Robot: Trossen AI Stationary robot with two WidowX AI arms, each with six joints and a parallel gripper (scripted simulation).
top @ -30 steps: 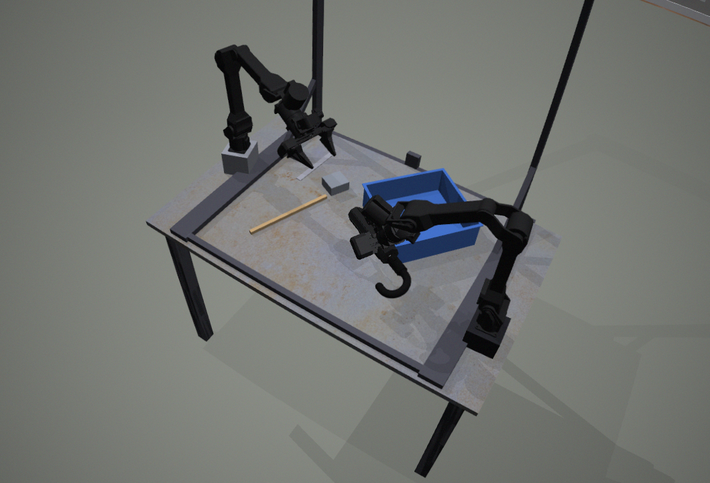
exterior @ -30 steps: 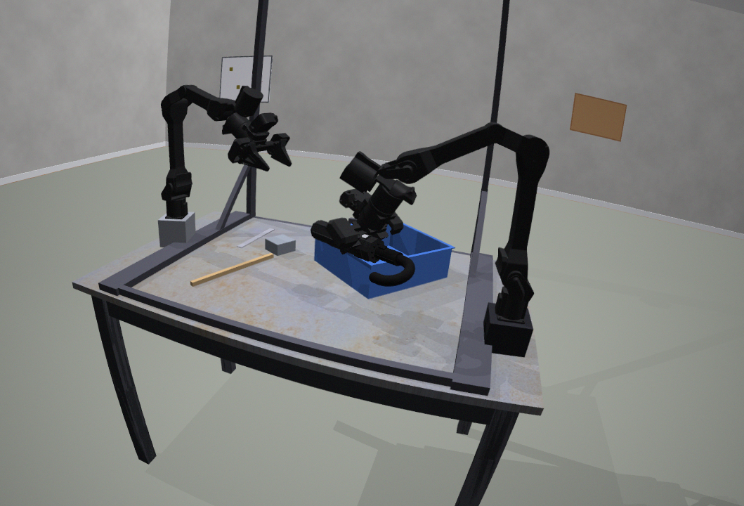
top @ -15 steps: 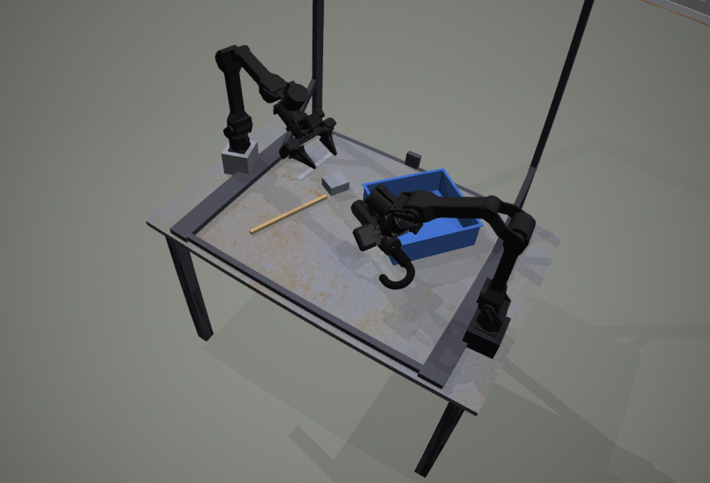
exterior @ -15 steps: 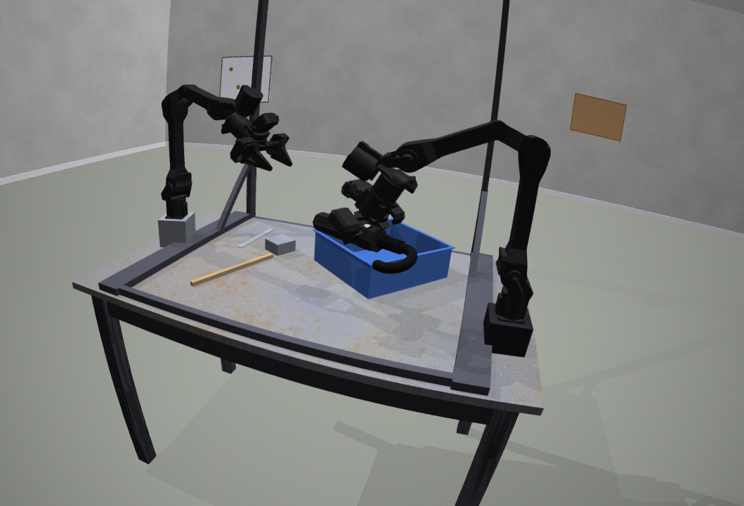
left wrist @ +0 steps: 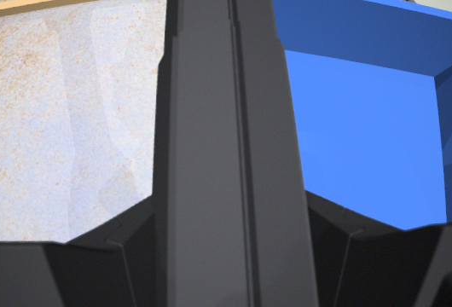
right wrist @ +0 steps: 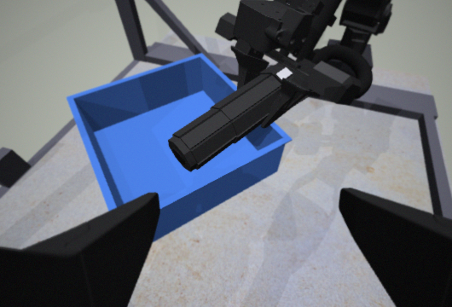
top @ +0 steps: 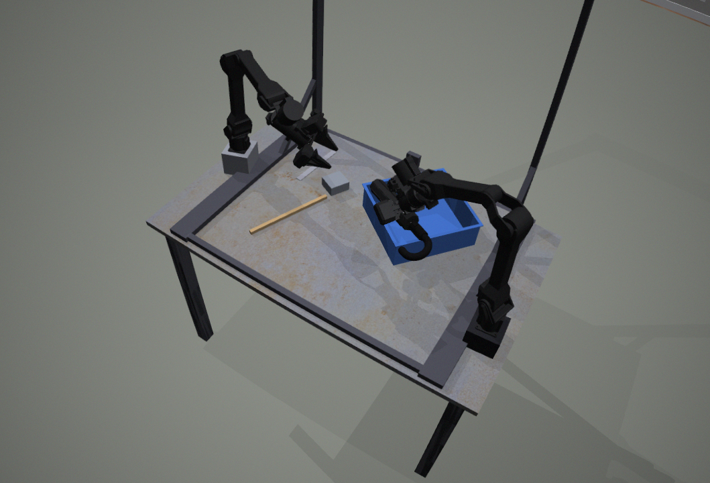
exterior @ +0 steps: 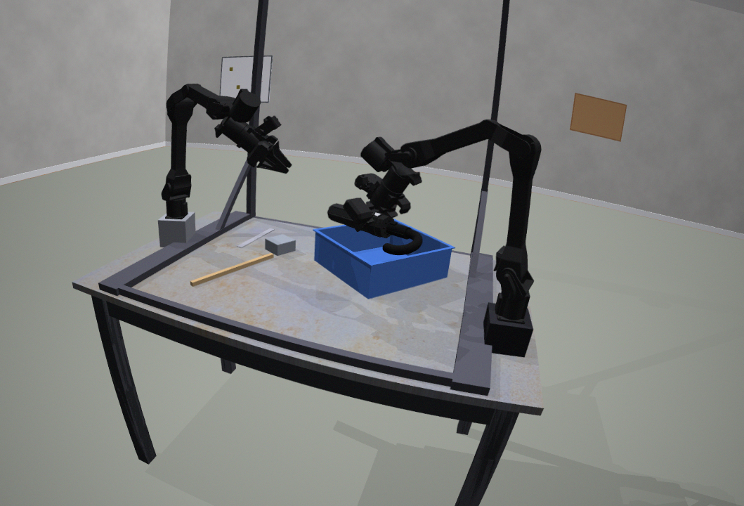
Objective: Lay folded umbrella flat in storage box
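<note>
The blue storage box lies 15 cm below my left hand, 15 cm behind it and 2 cm to the right of it. From my left hand the other things lie so: umbrella: 3 cm ahead, 1 cm to the left, 1 cm below; then grey block: 34 cm to the right, 18 cm below, 9 cm behind; then wooden stick: 35 cm to the right, 19 cm below, 12 cm ahead.
</note>
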